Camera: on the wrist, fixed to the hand. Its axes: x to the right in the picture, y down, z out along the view.
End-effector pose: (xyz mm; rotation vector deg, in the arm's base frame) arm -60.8 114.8 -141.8 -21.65 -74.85 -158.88
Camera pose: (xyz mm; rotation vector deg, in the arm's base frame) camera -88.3 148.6 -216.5 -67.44 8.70 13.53
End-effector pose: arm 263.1 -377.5 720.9 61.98 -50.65 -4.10
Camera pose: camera 315.8 -404.9 658.0 63.24 101.48 -119.08
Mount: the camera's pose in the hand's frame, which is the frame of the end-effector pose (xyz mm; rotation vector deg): 10.5 -82.0 -25.3 -12.08 28.17 -172.68
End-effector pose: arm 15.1 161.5 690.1 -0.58 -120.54 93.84
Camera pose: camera 37.6 164.1 773.5 81.36 -4.79 -33.05
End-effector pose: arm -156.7 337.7 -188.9 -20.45 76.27 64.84
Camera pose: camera -107.3 284.8 -236.2 -101.15 -9.10 -84.23
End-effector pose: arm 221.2 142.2 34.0 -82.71 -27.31 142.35
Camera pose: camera 240.9 225.6 45.7 -0.46 -64.53 -20.47
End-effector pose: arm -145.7 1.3 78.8 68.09 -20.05 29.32
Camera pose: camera -92.0 4.1 11.1 13.46 96.67 -102.60
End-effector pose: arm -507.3 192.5 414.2 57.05 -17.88 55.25
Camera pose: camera -440.3 203.3 360.6 4.96 73.49 -91.26
